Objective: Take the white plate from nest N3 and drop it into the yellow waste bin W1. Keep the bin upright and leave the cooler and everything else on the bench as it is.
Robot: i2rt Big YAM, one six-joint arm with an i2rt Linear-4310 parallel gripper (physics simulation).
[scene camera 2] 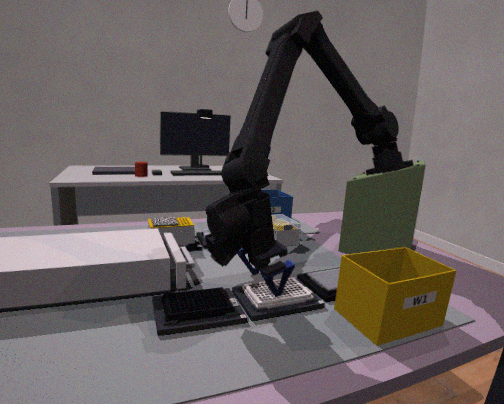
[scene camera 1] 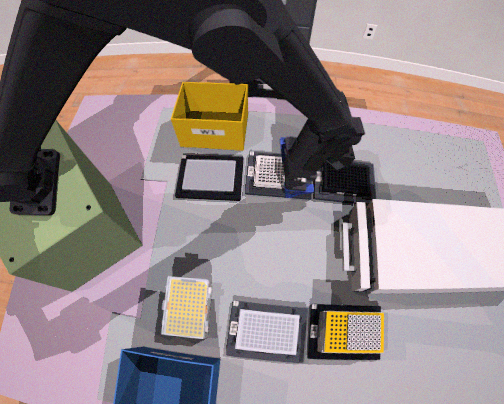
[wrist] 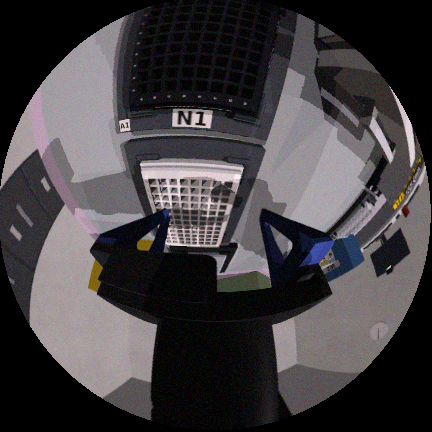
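Seen in the pictures: gripper, between the fingertips: [scene camera 2: 266, 284] [scene camera 1: 286, 179] [wrist: 214, 213]; arm's base, origin of its link: [scene camera 2: 389, 170] [scene camera 1: 36, 182].
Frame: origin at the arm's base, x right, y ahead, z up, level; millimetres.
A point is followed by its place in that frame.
The white plate [scene camera 1: 269, 171] @(x -114, y 451, z -230 mm) [scene camera 2: 298, 291] @(x -138, y 441, z -232 mm) [wrist: 195, 187] @(x -101, y 522, z -230 mm) is a gridded block lying flat in its dark nest [scene camera 1: 251, 187] @(x -78, y 403, z -241 mm) [scene camera 2: 280, 312] @(x -169, y 509, z -246 mm) [wrist: 195, 149] @(x -99, y 549, z -244 mm). My gripper [scene camera 1: 292, 169] @(x -87, y 489, z -228 mm) [scene camera 2: 266, 283] @(x -87, y 489, z -228 mm) [wrist: 214, 213] @(x -87, y 489, z -228 mm) is open and empty, with its blue fingers low over the plate. In the wrist view the fingertips stand off-centre to the plate, the left one overlapping its edge; their exact height is hard to tell. The arm hides part of the plate in scene camera 1. The yellow bin W1 [scene camera 1: 210, 132] @(x -210, y 310, z -182 mm) [scene camera 2: 362, 302] @(x -274, y 403, z -198 mm) [wrist: 94, 275] @(x -314, y 410, z -164 mm) stands upright.
Nest N1 [wrist: 232, 125] @(x -70, y 568, z -244 mm) with a black plate [scene camera 1: 347, 178] @(x -83, y 647, z -231 mm) [scene camera 2: 197, 303] @(x -95, y 651, z -231 mm) adjoins on one side. A black-framed grey pad [scene camera 1: 210, 175] @(x -117, y 304, z -236 mm) lies on the other, near W1. A large white box [scene camera 1: 435, 245] @(x 128, y 807, z -172 mm) [scene camera 2: 85, 255] @(x 77, y 832, z -172 mm) has a handled front. A blue bin [scene camera 1: 215, 375] @(x 341, y 305, z -187 mm) stands farther off.
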